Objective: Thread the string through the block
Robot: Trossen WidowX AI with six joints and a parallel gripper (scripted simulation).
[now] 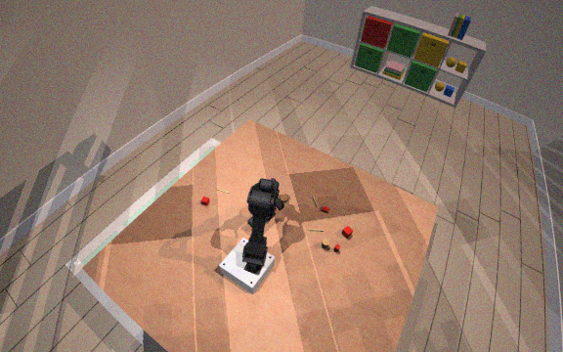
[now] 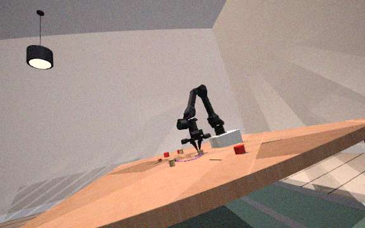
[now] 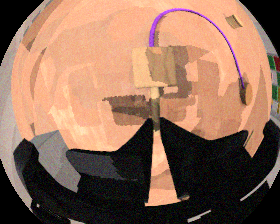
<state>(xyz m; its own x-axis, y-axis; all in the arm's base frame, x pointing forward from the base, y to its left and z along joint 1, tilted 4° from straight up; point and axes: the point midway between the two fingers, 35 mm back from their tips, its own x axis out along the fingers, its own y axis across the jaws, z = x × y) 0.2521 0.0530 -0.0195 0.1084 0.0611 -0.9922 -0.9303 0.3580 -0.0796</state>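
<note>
My gripper tip is 2 cm short of the wooden block, 5 cm to the right of it and 1 cm below it. Also, from my gripper tip: round button: 17 cm ahead, 3 cm to the right; then red cube: 1 cm behind, 32 cm to the left, 1 cm above.
</note>
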